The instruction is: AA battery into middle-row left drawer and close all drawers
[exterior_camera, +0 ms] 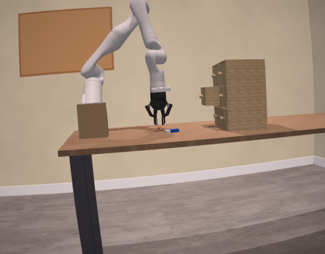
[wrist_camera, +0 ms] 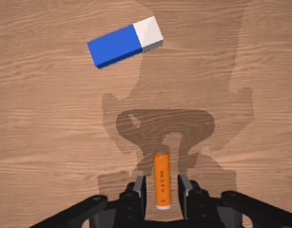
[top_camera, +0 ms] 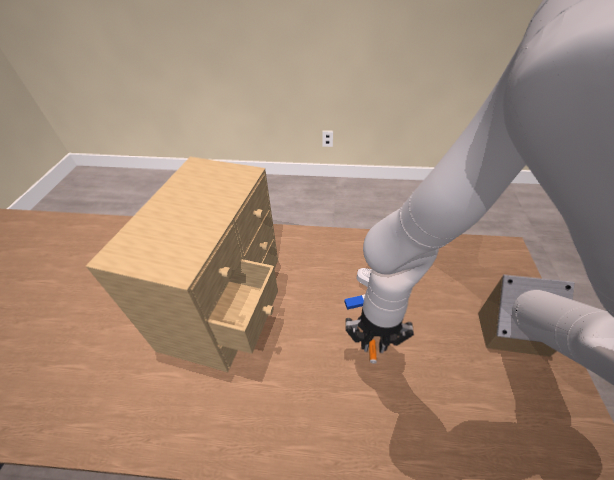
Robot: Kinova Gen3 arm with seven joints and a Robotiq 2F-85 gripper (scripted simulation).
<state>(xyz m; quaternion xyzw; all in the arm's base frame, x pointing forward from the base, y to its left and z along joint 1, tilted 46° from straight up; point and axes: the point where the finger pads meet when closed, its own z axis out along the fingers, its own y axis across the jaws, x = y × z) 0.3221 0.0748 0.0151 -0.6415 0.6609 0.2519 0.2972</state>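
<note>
The orange AA battery lies 30 mm below my hand. Also, from my hand: eraser: 20 mm ahead, 130 mm to the right, 30 mm below.
</note>
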